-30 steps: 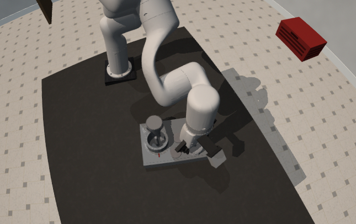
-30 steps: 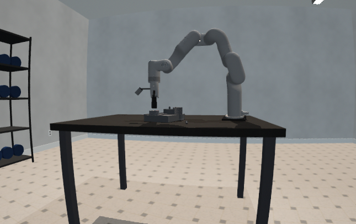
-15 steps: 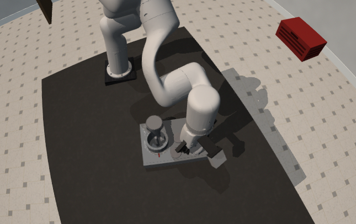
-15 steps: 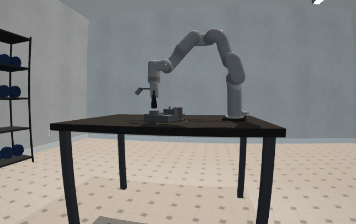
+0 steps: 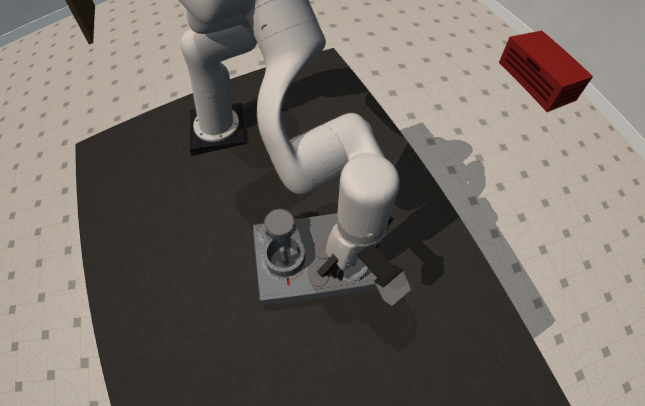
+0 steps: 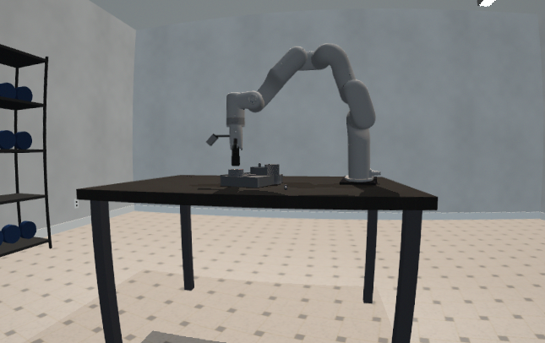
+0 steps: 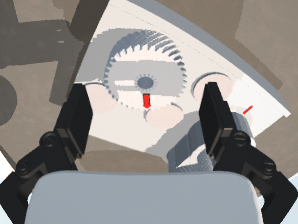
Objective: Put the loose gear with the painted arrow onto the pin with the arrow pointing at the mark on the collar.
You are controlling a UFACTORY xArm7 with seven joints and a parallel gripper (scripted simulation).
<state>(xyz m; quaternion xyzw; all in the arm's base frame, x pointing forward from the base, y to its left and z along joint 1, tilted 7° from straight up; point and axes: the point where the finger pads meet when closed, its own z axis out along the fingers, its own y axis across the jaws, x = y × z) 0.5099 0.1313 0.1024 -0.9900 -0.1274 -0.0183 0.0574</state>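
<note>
Right now my hand is 40 mm above the loose gear. From my hand the other things lie so: small bolt 220 mm behind, 110 mm to the left, 90 mm below.
</note>
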